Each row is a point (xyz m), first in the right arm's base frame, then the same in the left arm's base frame.
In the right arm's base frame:
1: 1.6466 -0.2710 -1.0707
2: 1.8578 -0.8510 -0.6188
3: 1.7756 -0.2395 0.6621
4: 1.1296 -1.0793 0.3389
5: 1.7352 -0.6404 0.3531
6: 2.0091 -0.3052 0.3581
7: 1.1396 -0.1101 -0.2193
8: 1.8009 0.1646 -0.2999
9: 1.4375 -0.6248 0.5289
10: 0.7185 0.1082 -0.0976
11: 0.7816 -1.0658 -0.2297
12: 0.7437 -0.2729 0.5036
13: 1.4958 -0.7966 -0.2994
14: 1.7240 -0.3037 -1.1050
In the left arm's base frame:
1: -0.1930 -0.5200 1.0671
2: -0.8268 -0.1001 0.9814
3: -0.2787 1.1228 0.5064
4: -0.9492 0.4756 -0.0924
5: -0.6460 0.7726 0.5236
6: -0.3753 0.9232 0.8259
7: 0.0247 0.0913 0.3011
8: 0.1608 0.3012 0.9769
9: -0.5785 0.8240 0.1880
10: 0.3185 0.0725 -0.0901
11: -0.8348 -0.1753 -0.1805
12: -0.0902 0.5849 -0.3689
13: -0.7155 0.0638 0.5378
14: -0.2392 -0.5265 1.1450

